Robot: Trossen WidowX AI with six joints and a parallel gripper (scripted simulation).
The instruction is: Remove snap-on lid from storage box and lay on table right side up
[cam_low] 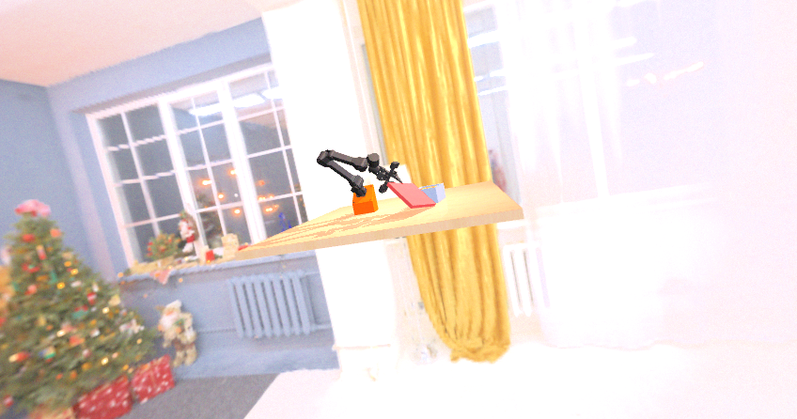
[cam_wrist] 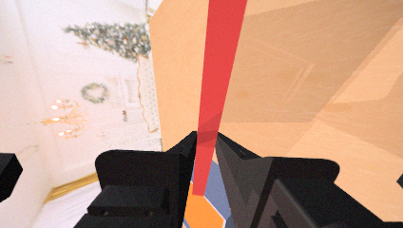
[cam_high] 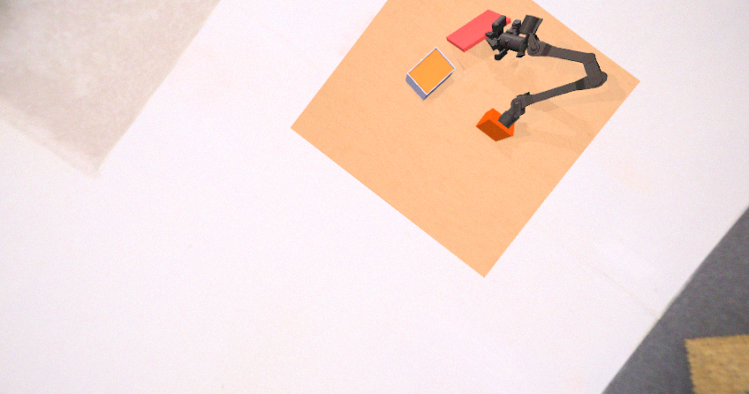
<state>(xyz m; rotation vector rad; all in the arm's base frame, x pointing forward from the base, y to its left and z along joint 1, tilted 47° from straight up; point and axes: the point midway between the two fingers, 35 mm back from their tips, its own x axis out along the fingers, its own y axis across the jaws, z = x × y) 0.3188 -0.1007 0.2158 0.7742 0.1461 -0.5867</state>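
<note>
The red lid is 6 cm below my gripper tip, 6 cm ahead of it and 3 cm to the right of it. Also, from my gripper tip: storage box 27 cm to the left, 10 cm below, 8 cm ahead.
</note>
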